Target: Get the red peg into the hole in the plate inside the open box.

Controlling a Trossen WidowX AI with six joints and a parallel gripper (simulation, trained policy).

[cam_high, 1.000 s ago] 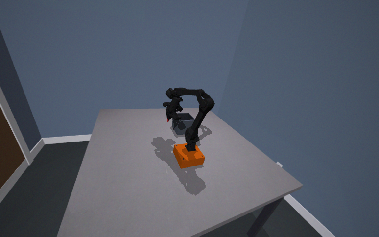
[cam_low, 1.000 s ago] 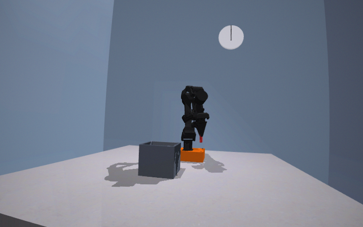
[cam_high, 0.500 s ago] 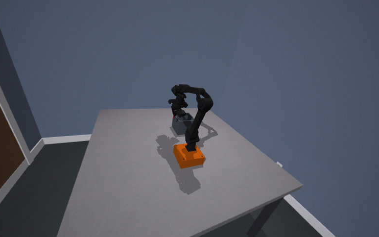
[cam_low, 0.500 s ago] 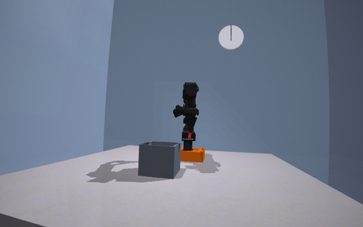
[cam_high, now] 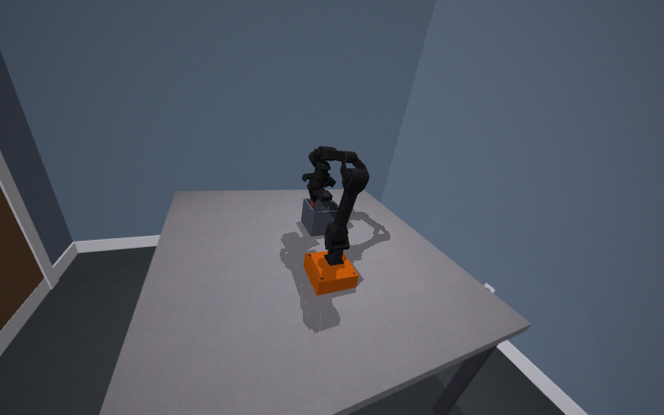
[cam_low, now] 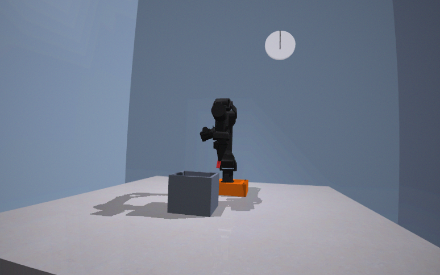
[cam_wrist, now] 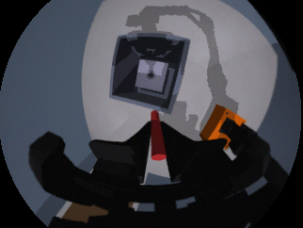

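Now: the plate 60 mm ahead of my gripper tip, 80 mm to the right of it and 140 mm below it. From my gripper tip the other things lie so: red peg 10 mm above.
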